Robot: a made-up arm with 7 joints. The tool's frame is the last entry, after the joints.
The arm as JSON. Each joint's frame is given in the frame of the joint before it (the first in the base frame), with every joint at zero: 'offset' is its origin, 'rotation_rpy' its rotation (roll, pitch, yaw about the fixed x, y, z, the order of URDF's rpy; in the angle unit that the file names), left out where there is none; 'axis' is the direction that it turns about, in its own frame. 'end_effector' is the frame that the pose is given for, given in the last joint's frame.
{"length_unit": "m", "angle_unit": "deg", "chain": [
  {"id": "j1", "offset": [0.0, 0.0, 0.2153], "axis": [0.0, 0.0, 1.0]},
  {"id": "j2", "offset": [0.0, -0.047, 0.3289], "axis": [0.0, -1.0, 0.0]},
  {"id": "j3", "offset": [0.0, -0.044, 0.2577], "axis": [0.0, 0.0, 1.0]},
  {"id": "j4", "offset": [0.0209, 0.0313, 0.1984], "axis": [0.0, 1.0, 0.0]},
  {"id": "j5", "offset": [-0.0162, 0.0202, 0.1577], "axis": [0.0, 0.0, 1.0]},
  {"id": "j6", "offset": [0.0, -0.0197, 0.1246], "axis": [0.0, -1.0, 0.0]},
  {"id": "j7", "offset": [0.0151, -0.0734, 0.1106], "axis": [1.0, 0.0, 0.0]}
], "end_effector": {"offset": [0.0, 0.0, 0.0], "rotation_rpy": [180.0, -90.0, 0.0]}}
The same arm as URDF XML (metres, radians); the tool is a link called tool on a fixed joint. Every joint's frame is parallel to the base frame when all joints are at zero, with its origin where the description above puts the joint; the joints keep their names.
<robot name="arm">
<joint name="j1" type="continuous"><parent link="base_link"/><child link="link1"/><origin xyz="0 0 0.2153"/><axis xyz="0 0 1"/></joint>
<joint name="j2" type="continuous"><parent link="link1"/><child link="link2"/><origin xyz="0 -0.047 0.3289"/><axis xyz="0 -1 0"/></joint>
<joint name="j3" type="continuous"><parent link="link2"/><child link="link3"/><origin xyz="0 -0.044 0.2577"/><axis xyz="0 0 1"/></joint>
<joint name="j4" type="continuous"><parent link="link3"/><child link="link4"/><origin xyz="0.0209 0.0313 0.1984"/><axis xyz="0 1 0"/></joint>
<joint name="j5" type="continuous"><parent link="link4"/><child link="link5"/><origin xyz="-0.0162 0.0202 0.1577"/><axis xyz="0 0 1"/></joint>
<joint name="j6" type="continuous"><parent link="link5"/><child link="link6"/><origin xyz="0 -0.0197 0.1246"/><axis xyz="0 -1 0"/></joint>
<joint name="j7" type="continuous"><parent link="link6"/><child link="link7"/><origin xyz="0.0151 -0.0734 0.1106"/><axis xyz="1 0 0"/></joint>
<joint name="tool_fixed" type="fixed"><parent link="link7"/><child link="tool"/><origin xyz="0 0 0" rpy="3.1416 -1.5708 0"/></joint>
<link name="base_link"/>
<link name="link1"/>
<link name="link2"/>
<link name="link3"/>
<link name="link4"/>
<link name="link5"/>
<link name="link6"/>
<link name="link7"/>
<link name="tool"/>
</robot>

